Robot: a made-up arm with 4 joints.
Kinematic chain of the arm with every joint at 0, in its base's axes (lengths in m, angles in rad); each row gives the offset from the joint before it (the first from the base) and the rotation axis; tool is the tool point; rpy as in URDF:
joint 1: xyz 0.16 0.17 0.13 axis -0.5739 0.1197 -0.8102
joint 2: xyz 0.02 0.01 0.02 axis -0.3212 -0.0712 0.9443
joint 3: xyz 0.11 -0.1 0 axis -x
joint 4: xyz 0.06 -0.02 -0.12 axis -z
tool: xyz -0.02 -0.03 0 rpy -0.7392 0.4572 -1.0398
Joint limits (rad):
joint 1: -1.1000..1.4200
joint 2: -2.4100..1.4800
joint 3: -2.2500..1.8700
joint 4: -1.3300..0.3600
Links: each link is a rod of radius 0.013 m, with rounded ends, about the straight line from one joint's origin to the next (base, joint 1, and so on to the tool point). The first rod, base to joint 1, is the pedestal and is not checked.
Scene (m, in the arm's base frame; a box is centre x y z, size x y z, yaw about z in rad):
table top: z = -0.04
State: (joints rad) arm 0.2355 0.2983 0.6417 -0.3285
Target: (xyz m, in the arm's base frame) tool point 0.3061 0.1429 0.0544
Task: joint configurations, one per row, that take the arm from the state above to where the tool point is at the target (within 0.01 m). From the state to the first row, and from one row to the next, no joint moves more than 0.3 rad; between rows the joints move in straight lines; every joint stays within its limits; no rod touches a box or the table.
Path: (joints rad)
1: 0.1841 0.1800 0.3829 -0.2301
2: 0.1327 0.0618 0.1241 -0.1318
3: 0.0814 -0.0565 -0.1347 -0.0334
4: 0.0300 -0.1748 -0.3936 0.0649
5: -0.0214 -0.2930 -0.6524 0.1633
6: -0.0728 -0.4113 -0.9112 0.2616
7: -0.1242 -0.5296 -1.1700 0.3600

